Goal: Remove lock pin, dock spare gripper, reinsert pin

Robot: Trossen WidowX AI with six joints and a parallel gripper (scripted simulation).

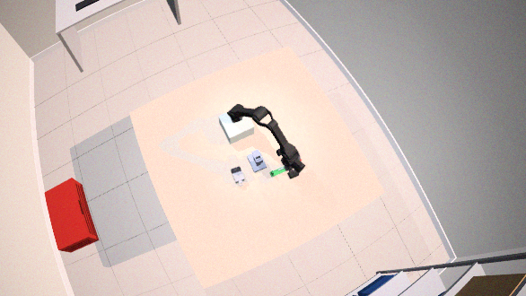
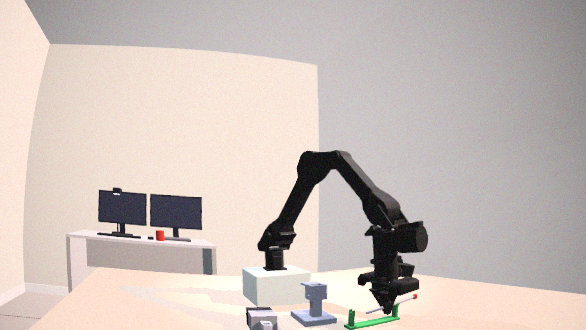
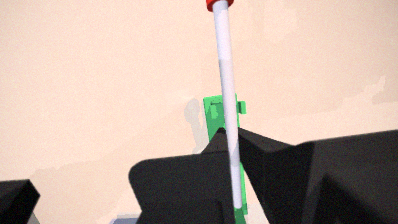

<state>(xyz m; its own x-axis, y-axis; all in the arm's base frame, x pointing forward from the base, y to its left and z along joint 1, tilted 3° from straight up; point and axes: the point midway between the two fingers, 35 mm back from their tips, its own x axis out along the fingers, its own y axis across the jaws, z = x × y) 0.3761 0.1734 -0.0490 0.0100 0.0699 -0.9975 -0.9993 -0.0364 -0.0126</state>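
Right now the green rack is 4 cm to the right of my gripper tip and 1 cm above it. Also, from my gripper tip: socket: 9 cm behind, 15 cm to the right, 3 cm above; spare gripper: 5 cm behind, 29 cm to the right.
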